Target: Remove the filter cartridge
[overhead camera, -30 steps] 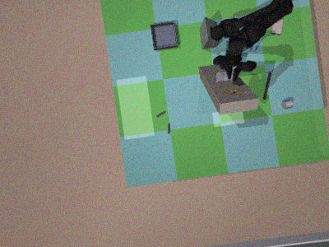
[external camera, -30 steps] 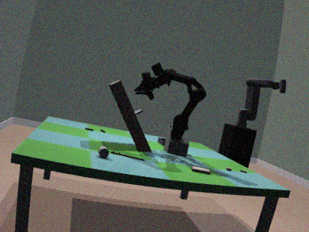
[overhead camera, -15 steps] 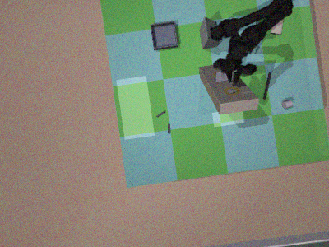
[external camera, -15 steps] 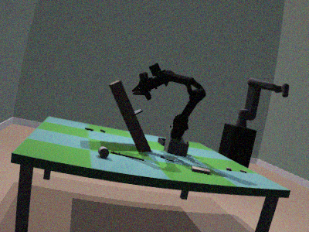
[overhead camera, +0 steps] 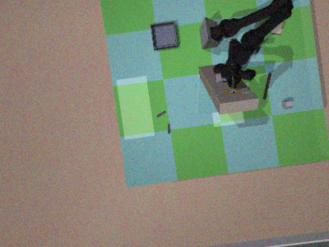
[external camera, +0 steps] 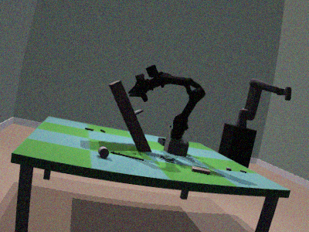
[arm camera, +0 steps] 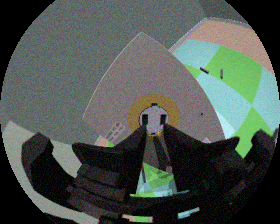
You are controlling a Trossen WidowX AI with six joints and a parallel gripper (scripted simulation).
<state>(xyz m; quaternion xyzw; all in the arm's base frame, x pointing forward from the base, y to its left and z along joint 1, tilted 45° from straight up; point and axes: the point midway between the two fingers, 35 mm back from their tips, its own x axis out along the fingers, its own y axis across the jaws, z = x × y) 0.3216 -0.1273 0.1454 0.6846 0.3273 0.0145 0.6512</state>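
Now: the round filter cartridge 30 mm ahead of my gripper tip and 20 mm below it. Also, from my gripper tip: pale block: 410 mm to the left, 380 mm behind, 290 mm below.
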